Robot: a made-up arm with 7 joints.
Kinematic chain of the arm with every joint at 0, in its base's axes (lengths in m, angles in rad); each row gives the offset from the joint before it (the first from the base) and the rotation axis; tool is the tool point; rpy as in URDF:
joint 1: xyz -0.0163 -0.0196 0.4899 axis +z
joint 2: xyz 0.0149 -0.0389 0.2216 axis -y
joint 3: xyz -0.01 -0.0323 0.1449 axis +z
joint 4: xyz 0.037 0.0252 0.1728 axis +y
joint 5: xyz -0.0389 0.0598 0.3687 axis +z
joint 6: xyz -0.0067 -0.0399 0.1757 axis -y
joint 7: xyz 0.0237 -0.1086 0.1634 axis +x
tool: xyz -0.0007 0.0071 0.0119 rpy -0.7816 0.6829 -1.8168
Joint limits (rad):
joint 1: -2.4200..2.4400
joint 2: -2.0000..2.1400
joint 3: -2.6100..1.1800
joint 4: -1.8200..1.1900
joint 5: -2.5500..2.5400
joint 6: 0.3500..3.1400
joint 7: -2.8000..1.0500
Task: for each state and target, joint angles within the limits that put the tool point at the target. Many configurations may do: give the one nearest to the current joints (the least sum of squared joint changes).
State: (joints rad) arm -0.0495 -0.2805 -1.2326 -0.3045 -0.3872 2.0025 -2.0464
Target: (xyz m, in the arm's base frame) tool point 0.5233 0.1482 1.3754
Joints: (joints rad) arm -0.0089 -0.6945 -1.3477 -0.0557 -0.5165 1.7375 -2.0407
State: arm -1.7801 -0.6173 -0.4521 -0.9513 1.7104 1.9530 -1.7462
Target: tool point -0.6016 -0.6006 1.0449
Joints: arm -2.2416 -1.2389 -0.4026 -0.3624 1.8057 1.7543 -1.7520
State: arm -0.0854 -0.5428 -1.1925 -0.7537 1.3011 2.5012 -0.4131
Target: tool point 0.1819 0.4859 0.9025
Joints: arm 0.5747 -1.2074 -1.7849 -1.2984 1.1718 2.3752 -0.4412
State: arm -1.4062 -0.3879 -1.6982 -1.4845 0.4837 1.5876 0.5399
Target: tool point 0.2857 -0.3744 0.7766
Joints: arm -1.9186 -0.4367 -2.1652 -1.5854 0.3611 1.7612 0.5251
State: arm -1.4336 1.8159 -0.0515 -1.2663 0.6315 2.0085 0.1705
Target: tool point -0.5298 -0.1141 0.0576
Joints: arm -0.7894 2.1400 0.5003 -0.9413 0.7016 1.3311 0.2026
